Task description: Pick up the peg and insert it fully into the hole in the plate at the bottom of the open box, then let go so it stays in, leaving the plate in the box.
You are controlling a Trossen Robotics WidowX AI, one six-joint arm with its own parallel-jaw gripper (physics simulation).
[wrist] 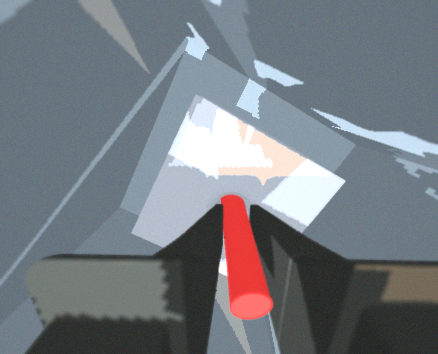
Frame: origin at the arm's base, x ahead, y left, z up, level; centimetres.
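Seen in the pictures: gripper, fingertip midpoint: (236, 212).
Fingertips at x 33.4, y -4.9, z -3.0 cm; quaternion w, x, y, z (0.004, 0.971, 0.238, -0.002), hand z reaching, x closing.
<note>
Offsets run from my fingertips to a thing's top centre. "*": to the spot under its first point.
The red peg @(dx +0.2, dy -0.3, dz +4.9 cm) (245, 255) is held between the dark fingers of my gripper (236, 212), which is shut on it. Its near end faces the camera and its far end points down at the light plate @(dx -0.2, dy -0.2, dz -0.2 cm) (185, 200). The plate lies at the bottom of the grey box @(* dx -6.8, dy -2.1, dz -5.5 cm) (145, 160), turned at an angle in the view. The peg's far end is over or at the place of the hole; a faint ring edge shows beside it, and the hole itself is hidden behind the peg. I cannot tell how deep the tip is.
Grey-blue box walls surround the plate, with a thin pale wall edge @(* dx -7.2, dy -0.1, dz +0.8 cm) (100, 156) running diagonally on the left. Bright reflections lie on the plate and on the surfaces at the upper right. The fingers cover the lower part of the view.
</note>
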